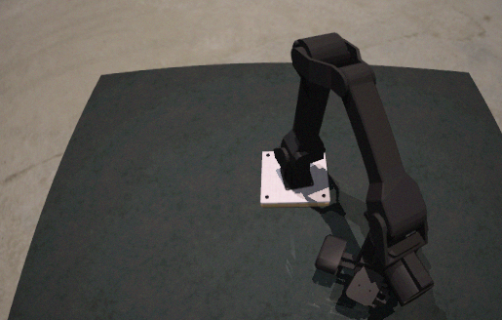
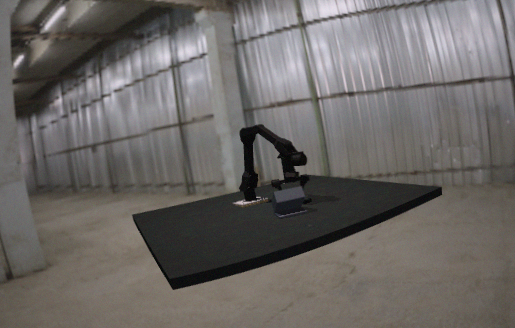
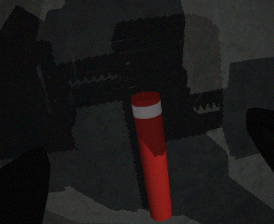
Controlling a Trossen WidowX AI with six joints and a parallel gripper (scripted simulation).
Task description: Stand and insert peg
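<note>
The red peg is 1 cm behind my gripper tip and 2 cm below it. Round my gripper tip: sloped grey panel 13 cm ahead, 14 cm to the right, 3 cm above.
</note>
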